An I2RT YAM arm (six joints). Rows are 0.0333 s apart.
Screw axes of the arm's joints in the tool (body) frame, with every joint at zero. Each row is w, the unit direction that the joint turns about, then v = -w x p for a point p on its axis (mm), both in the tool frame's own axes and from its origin. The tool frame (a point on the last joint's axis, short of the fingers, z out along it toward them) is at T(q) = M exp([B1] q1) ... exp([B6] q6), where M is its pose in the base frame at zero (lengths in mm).
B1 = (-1, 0, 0, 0, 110.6, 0)
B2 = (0, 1, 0, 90.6, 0, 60)
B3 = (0, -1, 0, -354.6, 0, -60)
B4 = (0, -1, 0, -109.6, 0, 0)
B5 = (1, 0, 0, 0, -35.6, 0)
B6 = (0, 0, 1, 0, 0, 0)
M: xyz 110.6 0 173.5 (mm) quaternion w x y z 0.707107 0 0.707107 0
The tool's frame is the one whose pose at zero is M.
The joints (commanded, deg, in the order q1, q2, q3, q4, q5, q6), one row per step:
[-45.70 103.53 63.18 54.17 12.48 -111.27]
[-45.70 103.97 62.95 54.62 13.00 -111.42]
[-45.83 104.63 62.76 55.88 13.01 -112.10]
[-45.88 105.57 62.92 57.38 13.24 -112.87]
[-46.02 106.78 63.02 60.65 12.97 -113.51]
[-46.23 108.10 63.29 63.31 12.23 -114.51]
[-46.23 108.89 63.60 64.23 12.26 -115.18]
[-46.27 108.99 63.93 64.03 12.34 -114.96]
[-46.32 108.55 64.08 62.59 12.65 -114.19]
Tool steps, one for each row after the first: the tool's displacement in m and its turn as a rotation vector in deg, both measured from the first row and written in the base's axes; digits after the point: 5 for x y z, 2 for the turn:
[0.00024 -0.00069 -0.00353 0.17 0.19 -0.54]
[0.00026 -0.00207 -0.00684 -0.46 0.47 -0.84]
[0.00141 -0.00398 -0.00968 -1.32 0.56 -1.30]
[0.00208 -0.00590 -0.01153 -3.23 -0.38 -1.37]
[0.00309 -0.00853 -0.01440 -5.03 -0.53 -1.17]
[0.00452 -0.01005 -0.01657 -5.67 -0.30 -1.40]
[0.00491 -0.01096 -0.01580 -5.56 -0.51 -1.45]
[0.00443 -0.01126 -0.01446 -4.51 -0.61 -1.57]

